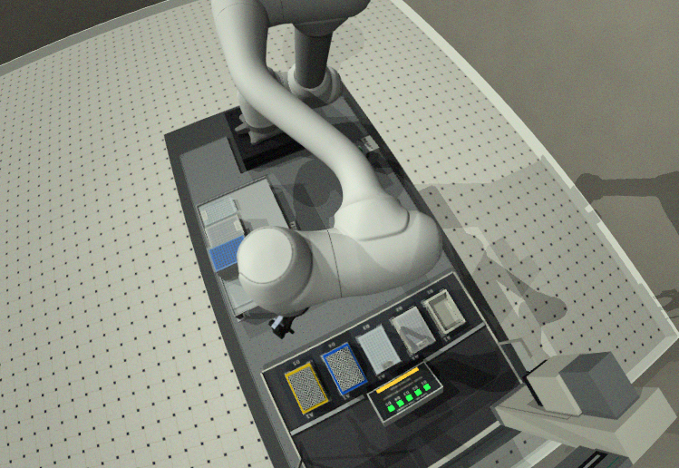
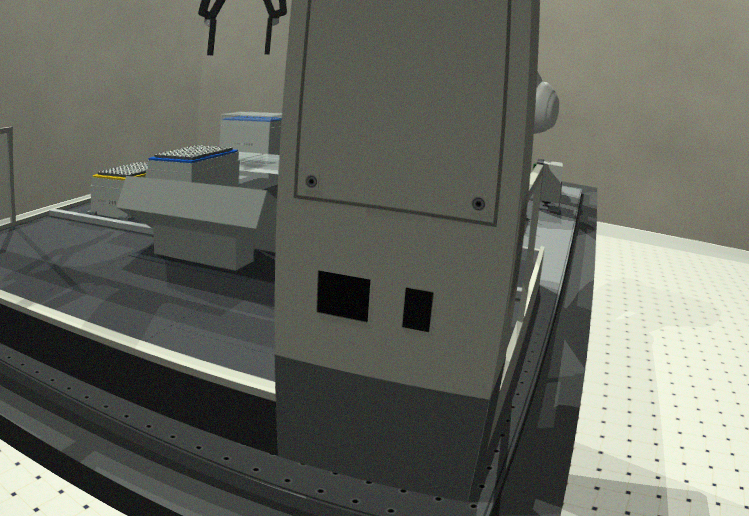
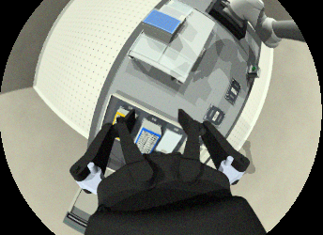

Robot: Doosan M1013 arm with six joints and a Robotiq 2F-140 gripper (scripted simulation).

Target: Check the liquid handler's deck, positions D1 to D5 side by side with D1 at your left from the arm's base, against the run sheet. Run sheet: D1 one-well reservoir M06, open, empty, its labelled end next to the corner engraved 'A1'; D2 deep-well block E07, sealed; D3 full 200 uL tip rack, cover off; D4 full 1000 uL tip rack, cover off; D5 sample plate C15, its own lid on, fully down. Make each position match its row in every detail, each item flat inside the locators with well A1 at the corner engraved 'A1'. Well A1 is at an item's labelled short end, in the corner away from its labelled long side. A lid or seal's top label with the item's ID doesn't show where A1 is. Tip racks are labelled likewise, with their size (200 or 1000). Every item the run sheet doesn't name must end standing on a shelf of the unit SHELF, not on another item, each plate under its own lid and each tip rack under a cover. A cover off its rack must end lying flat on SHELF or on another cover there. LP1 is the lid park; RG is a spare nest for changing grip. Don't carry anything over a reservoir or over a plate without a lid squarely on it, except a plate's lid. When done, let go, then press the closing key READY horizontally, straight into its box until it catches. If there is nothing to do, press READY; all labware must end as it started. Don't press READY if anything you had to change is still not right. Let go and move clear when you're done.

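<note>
Right now my hand is 22 cm above the yellow-rimmed tip rack, 18 cm short of it and 8 cm to the left of it. The rest, counted from my hand: flat lid: 25 cm below, 17 cm ahead, 16 cm to the left; then white well plate: 26 cm below, 17 cm ahead, 16 cm to the left; then blue-rimmed tip rack: 20 cm below, 18 cm ahead, 4 cm to the left.
</note>
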